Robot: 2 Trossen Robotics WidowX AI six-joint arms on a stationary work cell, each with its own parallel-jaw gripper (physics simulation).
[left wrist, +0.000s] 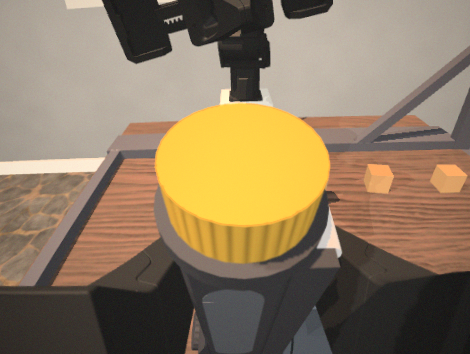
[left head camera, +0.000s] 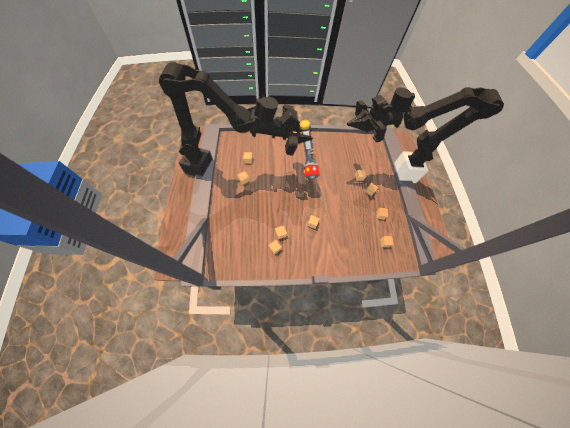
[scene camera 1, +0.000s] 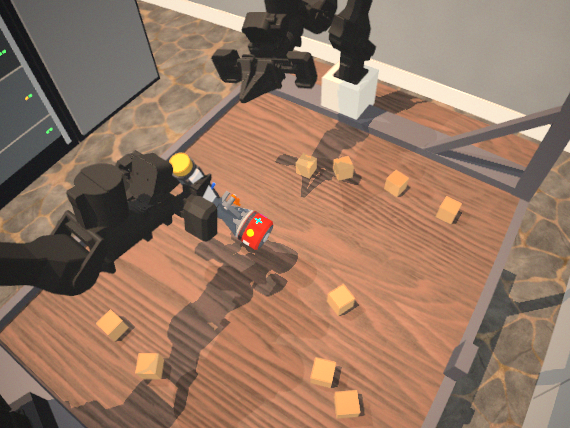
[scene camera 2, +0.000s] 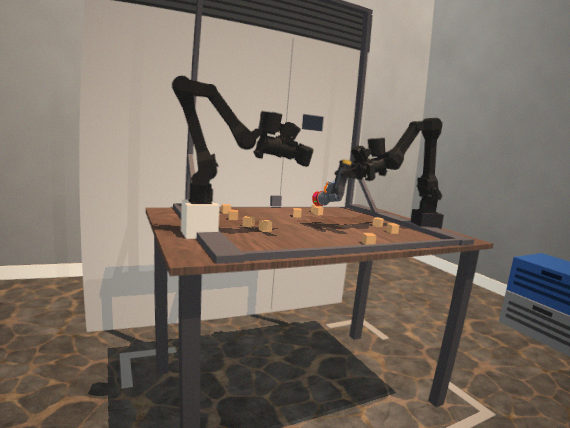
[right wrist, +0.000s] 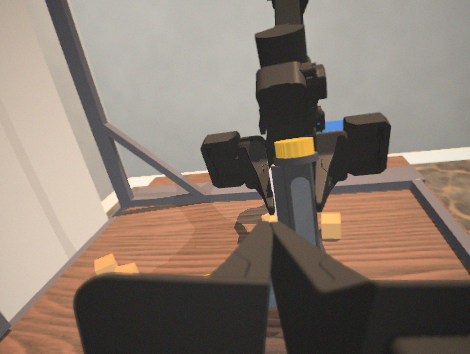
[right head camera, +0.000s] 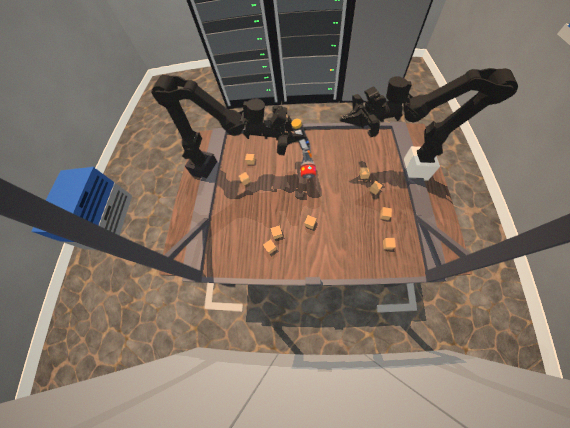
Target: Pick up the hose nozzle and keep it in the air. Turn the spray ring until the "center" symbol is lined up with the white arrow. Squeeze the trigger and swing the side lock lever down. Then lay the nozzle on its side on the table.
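Frame: origin at the left arm's base, x up, y ahead, z left, level; centimetres.
Seen in the pictures: left gripper, between the fingertips: (left head camera: 312, 134) (scene camera 1: 201, 171) (scene camera 2: 337, 174) (right wrist: 294, 210) (right head camera: 306, 133); right gripper, between the fingertips: (left wrist: 245, 15) (left head camera: 347, 124) (scene camera 1: 242, 101) (right wrist: 268, 231) (right head camera: 340, 120); left arm's base, origin of its link: (left head camera: 194, 156) (scene camera 2: 427, 211) (right head camera: 198, 159); right arm's base, origin of its link: (left wrist: 245, 96) (left head camera: 415, 161) (scene camera 1: 350, 73) (scene camera 2: 200, 202) (right head camera: 425, 156).
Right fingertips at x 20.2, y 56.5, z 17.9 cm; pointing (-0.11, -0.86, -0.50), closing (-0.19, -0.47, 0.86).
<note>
Pixels of each thing's top centre, then the offset from my right fingertips to it. "spot": a spot on its surface instead.
- hose nozzle, a spot on its surface: (right wrist: 301, 200) spot: dx -5.7, dy -11.8, dz -3.1 cm
- cyan plus, a spot on its surface: (scene camera 1: 258, 220) spot: dx -14.0, dy -6.7, dz -12.3 cm
- yellow dot, a spot on its surface: (scene camera 1: 250, 233) spot: dx -14.8, dy -9.0, dz -13.2 cm
- orange side lever, a spot on its surface: (scene camera 1: 235, 199) spot: dx -10.5, dy -8.5, dz -8.7 cm
- white block, centre of its top: (left wrist: 245, 96) (scene camera 1: 350, 73) (scene camera 2: 200, 202) (right head camera: 425, 156) (left head camera: 415, 161) dx -17.4, dy +35.8, dz +11.2 cm
The hose nozzle (left head camera: 309, 151) (right head camera: 304, 146) (scene camera 2: 330, 193) (right wrist: 301, 200) is held above the table, its yellow cap (scene camera 1: 180, 164) (left wrist: 242, 165) higher than its red spray ring (left head camera: 311, 171) (right head camera: 308, 171) (scene camera 1: 254, 235) (scene camera 2: 317, 198). In scene camera 1 the ring shows a cyan plus (scene camera 1: 258, 220), a yellow dot (scene camera 1: 250, 233) and part of a white mark. The orange side lever (scene camera 1: 235, 199) shows beside the body. The white arrow cannot be made out. My left gripper (right wrist: 294, 210) is shut on the handle. My right gripper (left head camera: 350, 122) (right head camera: 344, 119) (scene camera 1: 243, 99) (right wrist: 268, 231) is shut, empty and apart from the nozzle.
Several small wooden cubes lie on the table, among them one cube (left head camera: 313, 222) (scene camera 1: 341, 299) near the middle and one cube (left head camera: 360, 175) (scene camera 1: 306, 165) toward the right arm. Dark frame rails edge the table. A white block (left head camera: 411, 167) (scene camera 1: 349, 95) carries the right arm.
</note>
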